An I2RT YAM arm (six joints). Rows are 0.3 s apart.
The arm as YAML. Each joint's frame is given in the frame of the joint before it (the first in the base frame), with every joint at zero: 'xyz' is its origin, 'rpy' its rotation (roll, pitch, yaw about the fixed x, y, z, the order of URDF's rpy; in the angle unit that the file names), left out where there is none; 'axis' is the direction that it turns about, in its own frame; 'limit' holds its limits. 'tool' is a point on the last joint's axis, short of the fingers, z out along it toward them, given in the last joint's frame.
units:
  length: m
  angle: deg
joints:
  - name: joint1
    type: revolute
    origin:
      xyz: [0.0, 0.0, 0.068]
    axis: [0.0, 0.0, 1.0]
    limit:
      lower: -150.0
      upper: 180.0
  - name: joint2
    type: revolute
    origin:
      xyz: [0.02, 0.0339, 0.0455]
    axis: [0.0, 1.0, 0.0]
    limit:
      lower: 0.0
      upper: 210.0
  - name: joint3
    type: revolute
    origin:
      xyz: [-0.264, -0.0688, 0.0]
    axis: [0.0, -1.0, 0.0]
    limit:
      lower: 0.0
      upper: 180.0
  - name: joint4
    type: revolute
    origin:
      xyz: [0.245, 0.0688, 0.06]
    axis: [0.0, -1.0, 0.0]
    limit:
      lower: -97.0
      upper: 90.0
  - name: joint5
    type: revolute
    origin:
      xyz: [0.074, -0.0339, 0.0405]
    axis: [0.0, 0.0, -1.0]
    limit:
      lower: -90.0
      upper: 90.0
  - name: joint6
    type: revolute
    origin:
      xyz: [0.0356, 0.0, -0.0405]
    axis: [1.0, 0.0, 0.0]
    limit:
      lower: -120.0
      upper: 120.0
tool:
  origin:
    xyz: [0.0, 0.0, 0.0]
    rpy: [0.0, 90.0, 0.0]
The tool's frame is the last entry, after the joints.
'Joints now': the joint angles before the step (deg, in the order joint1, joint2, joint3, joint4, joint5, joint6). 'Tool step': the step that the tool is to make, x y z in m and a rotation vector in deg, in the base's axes. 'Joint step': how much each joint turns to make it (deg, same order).
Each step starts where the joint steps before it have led.
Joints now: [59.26 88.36 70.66 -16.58 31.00 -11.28]
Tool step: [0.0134 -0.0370 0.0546 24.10 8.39 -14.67]
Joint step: [-5.64 -5.19 6.67 -8.75 -3.34 25.19]
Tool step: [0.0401 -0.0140 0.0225 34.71 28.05 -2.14]
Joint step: [-9.72 3.97 9.33 -5.45 -29.77 34.44]
